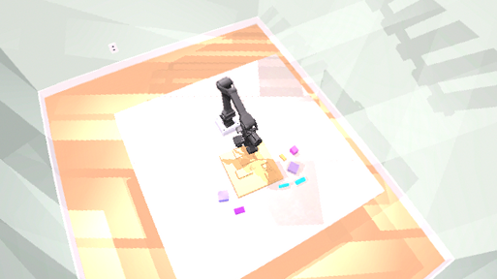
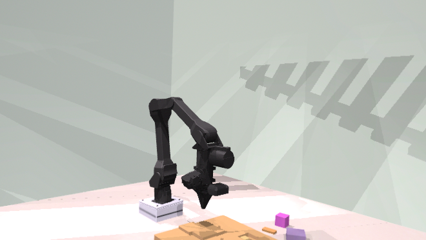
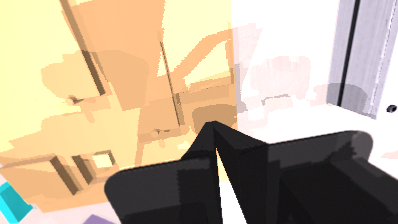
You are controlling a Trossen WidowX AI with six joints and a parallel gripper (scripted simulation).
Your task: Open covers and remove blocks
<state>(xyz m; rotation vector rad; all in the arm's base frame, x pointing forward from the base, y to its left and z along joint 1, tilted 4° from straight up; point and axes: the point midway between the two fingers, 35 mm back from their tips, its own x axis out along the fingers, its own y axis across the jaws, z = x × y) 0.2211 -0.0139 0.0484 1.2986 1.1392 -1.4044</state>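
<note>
The puzzle board lies 110 mm ahead of my gripper tip, 60 mm below it and 20 mm to the right of it. Round my gripper tip: blue-violet block (280 mm to the right, 160 mm ahead, 70 mm below); then lilac block (260 mm ahead, 170 mm to the left, 70 mm below); then small orange piece (170 mm to the left, 160 mm ahead, 80 mm below).
</note>
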